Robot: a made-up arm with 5 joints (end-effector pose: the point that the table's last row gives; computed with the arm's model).
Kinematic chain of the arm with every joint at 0, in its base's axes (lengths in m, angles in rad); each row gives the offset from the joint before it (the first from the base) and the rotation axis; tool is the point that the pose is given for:
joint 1: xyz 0 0 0.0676 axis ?
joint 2: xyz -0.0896 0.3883 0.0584 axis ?
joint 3: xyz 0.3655 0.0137 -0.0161 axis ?
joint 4: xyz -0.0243 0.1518 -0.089 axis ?
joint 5: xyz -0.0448 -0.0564 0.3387 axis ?
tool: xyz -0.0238 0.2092 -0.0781
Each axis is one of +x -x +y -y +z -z.
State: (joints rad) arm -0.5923 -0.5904 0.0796 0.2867 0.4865
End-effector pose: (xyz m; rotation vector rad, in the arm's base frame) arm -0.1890 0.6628 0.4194 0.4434 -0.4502 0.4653
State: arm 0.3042 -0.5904 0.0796 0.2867 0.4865
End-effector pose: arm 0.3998 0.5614 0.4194 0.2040 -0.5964 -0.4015
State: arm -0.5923 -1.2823 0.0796 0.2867 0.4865
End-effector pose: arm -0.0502 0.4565 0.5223 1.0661 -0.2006 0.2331
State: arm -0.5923 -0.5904 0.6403 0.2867 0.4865
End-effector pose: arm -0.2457 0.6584 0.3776 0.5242 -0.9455 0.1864
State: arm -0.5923 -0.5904 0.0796 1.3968 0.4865
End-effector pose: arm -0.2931 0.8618 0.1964 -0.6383 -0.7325 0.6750
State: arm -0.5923 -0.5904 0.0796 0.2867 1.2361
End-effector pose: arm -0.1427 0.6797 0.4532 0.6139 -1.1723 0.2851
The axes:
joint 1: -z
joint 2: -x
joint 3: -y
joint 4: -x
joint 5: -y

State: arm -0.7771 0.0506 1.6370 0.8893 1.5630
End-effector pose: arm -0.4231 0.8366 0.0938 0.1693 3.0627 0.0236
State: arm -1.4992 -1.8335 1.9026 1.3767 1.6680
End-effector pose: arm -0.1735 0.4530 0.6065 -0.2285 -1.4153 -0.4366
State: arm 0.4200 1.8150 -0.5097 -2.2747 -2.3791
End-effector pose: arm 0.1754 0.2285 0.4077 1.1192 1.8431 0.0567
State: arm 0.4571 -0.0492 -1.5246 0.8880 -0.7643
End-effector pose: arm 0.6111 0.6750 0.2733 -0.4879 2.2246 0.2214
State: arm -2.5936 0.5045 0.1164 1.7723 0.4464
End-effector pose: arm -0.5169 -0.3609 -0.3337 0.3285 2.7225 -1.3007
